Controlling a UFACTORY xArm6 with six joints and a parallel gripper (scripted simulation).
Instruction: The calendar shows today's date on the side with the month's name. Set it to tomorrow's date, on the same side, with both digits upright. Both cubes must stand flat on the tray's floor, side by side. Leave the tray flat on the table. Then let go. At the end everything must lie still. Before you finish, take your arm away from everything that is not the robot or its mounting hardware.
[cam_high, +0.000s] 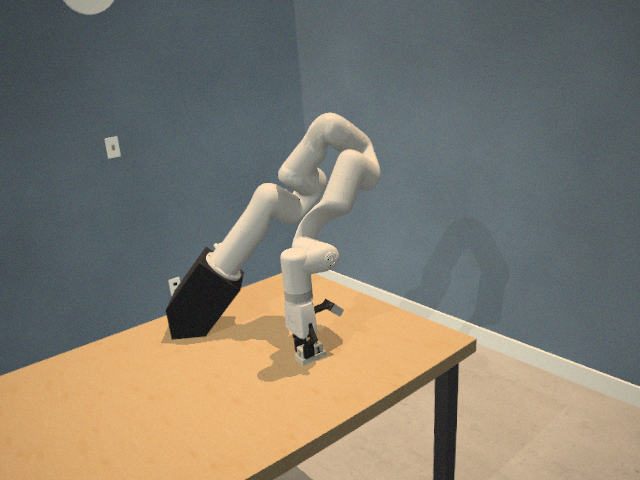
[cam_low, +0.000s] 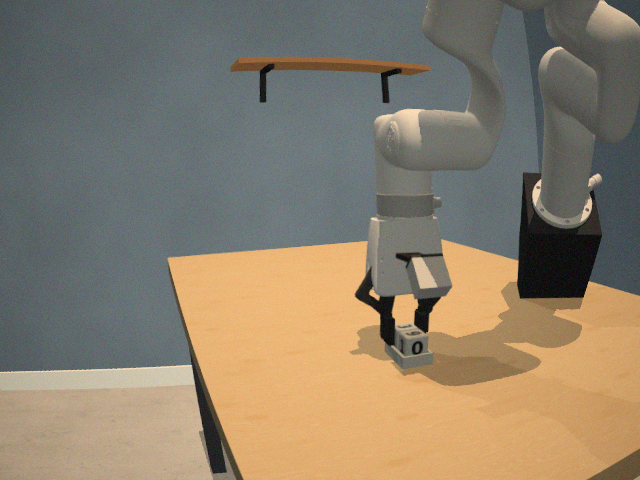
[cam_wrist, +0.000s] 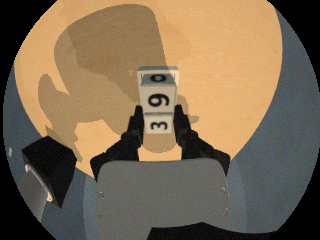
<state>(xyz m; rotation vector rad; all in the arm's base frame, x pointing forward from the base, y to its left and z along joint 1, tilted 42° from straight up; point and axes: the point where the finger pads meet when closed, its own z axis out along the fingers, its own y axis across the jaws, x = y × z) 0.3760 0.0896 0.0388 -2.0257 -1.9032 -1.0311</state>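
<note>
My gripper is now 30 mm above the grey tray and 20 mm to the right of it. From my hand the other things lie so: digit cube 30 mm to the left, 10 mm below.
</note>
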